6 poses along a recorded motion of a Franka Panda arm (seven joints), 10 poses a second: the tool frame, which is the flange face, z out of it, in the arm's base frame.
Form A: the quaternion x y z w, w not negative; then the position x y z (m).
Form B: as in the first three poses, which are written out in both.
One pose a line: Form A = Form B
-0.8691 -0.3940 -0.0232 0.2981 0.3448 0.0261 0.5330 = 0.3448 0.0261 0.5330 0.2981 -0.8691 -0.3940 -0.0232
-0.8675 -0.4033 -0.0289 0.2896 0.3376 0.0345 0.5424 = 0.3376 0.0345 0.5424 0.2896 -0.8675 -0.4033 -0.0289
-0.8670 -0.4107 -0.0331 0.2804 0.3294 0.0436 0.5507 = 0.3294 0.0436 0.5507 0.2804 -0.8670 -0.4107 -0.0331
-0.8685 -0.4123 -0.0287 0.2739 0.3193 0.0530 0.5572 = 0.3193 0.0530 0.5572 0.2739 -0.8685 -0.4123 -0.0287
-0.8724 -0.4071 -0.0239 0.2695 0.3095 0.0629 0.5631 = 0.3095 0.0629 0.5631 0.2695 -0.8724 -0.4071 -0.0239
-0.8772 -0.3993 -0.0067 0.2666 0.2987 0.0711 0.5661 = 0.2987 0.0711 0.5661 0.2666 -0.8772 -0.3993 -0.0067
